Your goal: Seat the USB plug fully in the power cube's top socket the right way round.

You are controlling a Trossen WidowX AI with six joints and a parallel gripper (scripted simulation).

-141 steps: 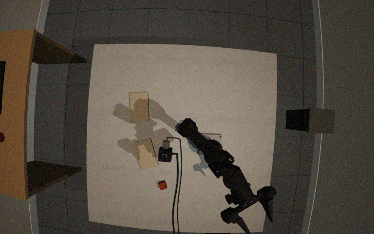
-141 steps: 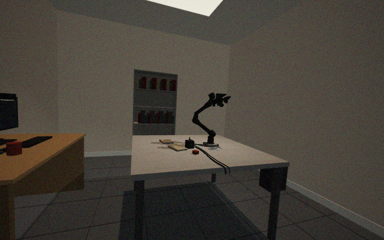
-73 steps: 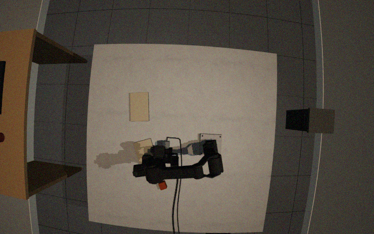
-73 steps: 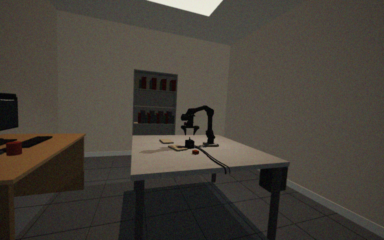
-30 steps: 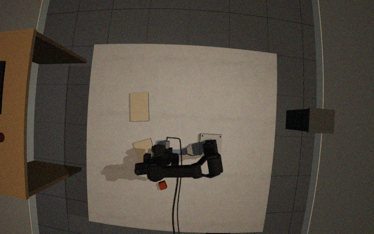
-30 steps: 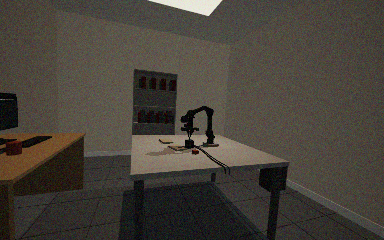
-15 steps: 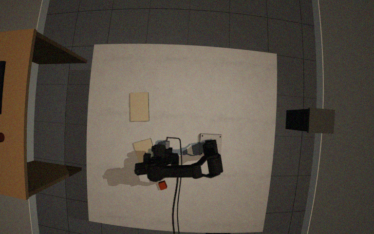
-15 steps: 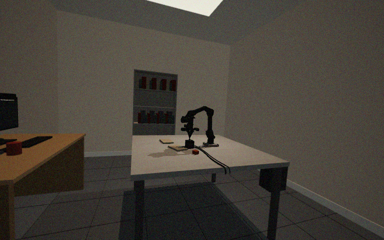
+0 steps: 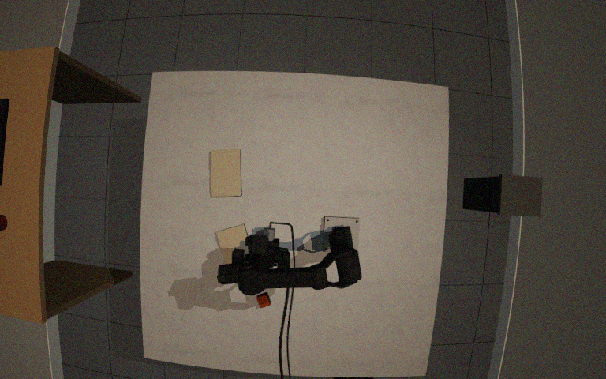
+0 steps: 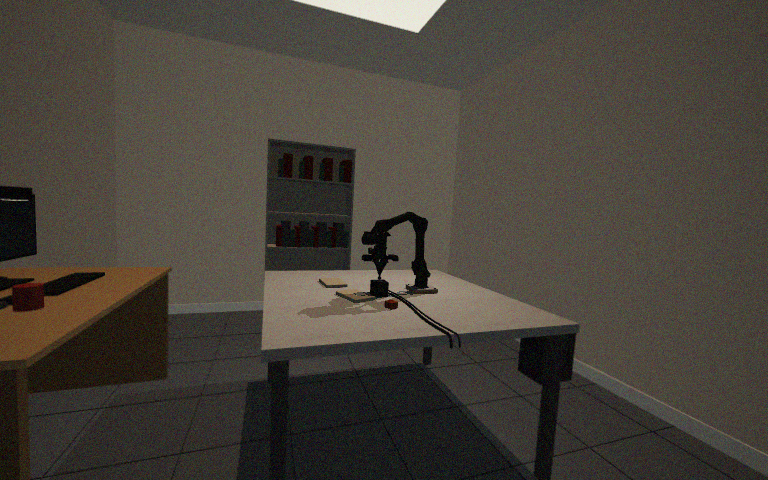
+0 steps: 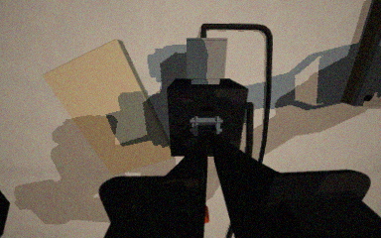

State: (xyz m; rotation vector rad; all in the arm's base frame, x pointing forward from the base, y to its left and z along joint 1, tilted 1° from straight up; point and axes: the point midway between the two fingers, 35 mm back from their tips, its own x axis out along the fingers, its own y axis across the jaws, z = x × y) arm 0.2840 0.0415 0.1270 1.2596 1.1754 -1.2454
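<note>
Right now my gripper tip is 4 cm above the metal socket and 1 cm to the right of it. The rest, counted from my gripper tip: small red block: 22 cm to the left, 10 cm below, 3 cm ahead.
</note>
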